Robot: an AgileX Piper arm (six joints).
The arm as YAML. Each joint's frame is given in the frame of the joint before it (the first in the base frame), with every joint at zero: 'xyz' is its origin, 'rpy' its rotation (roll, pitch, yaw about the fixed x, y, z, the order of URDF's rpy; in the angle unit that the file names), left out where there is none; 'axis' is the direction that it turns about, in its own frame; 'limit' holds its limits. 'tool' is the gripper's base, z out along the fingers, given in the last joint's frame.
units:
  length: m
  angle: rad
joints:
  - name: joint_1
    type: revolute
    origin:
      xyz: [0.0, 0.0, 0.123]
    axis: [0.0, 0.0, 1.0]
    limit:
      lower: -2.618
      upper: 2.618
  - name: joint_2
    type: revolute
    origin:
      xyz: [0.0, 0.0, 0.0]
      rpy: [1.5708, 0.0, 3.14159]
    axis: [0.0, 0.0, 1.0]
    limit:
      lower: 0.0
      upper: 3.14
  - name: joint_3
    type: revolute
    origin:
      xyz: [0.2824, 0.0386, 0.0]
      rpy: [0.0, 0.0, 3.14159]
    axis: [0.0, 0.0, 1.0]
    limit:
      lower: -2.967
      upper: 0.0
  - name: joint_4
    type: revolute
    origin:
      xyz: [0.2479, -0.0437, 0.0]
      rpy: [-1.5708, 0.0, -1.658]
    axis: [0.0, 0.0, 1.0]
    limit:
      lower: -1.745
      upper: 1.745
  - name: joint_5
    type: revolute
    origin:
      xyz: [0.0, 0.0, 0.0]
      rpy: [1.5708, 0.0, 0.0]
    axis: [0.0, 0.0, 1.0]
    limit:
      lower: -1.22
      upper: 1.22
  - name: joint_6
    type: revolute
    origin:
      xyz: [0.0, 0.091, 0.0]
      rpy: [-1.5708, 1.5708, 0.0]
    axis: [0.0, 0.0, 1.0]
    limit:
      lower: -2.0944
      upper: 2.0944
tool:
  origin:
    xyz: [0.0, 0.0, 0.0]
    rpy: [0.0, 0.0, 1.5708]
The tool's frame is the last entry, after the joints.
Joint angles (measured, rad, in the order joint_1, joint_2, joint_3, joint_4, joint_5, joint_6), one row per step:
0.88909, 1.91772, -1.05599, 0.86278, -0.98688, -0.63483
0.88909, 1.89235, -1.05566, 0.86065, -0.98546, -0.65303
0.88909, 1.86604, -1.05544, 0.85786, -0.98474, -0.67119
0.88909, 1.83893, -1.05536, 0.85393, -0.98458, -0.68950
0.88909, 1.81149, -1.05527, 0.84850, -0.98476, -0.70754
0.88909, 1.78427, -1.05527, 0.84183, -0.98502, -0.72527
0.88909, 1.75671, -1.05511, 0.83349, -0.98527, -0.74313
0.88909, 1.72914, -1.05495, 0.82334, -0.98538, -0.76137
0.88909, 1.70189, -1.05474, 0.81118, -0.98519, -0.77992
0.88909, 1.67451, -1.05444, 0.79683, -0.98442, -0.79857
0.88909, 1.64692, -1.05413, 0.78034, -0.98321, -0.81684
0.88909, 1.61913, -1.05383, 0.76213, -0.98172, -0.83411
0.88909, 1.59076, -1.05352, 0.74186, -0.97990, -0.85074
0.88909, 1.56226, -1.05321, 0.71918, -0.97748, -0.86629
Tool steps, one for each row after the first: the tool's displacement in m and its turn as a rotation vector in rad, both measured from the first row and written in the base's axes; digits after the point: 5 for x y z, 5 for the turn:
-0.00164, -0.00177, 0.00994, 0.00040, -0.01950, 0.00203
-0.00350, -0.00379, 0.02030, 0.00145, -0.04067, 0.00373
-0.00559, -0.00606, 0.03103, 0.00263, -0.06365, 0.00539
-0.00792, -0.00851, 0.04189, 0.00365, -0.08804, 0.00732
-0.01044, -0.01110, 0.05265, 0.00427, -0.11321, 0.00945
-0.01323, -0.01388, 0.06348, 0.00406, -0.13968, 0.01201
-0.01626, -0.01678, 0.07428, 0.00254, -0.16742, 0.01507
-0.01949, -0.01976, 0.08491, -0.00068, -0.19626, 0.01877
-0.02300, -0.02284, 0.09549, -0.00526, -0.22638, 0.02329
-0.02679, -0.02604, 0.10609, -0.01058, -0.25792, 0.02847
-0.03086, -0.02940, 0.11669, -0.01584, -0.29063, 0.03395
-0.03528, -0.03297, 0.12740, -0.02134, -0.32505, 0.03980
-0.04001, -0.03665, 0.13806, -0.02729, -0.36088, 0.04641

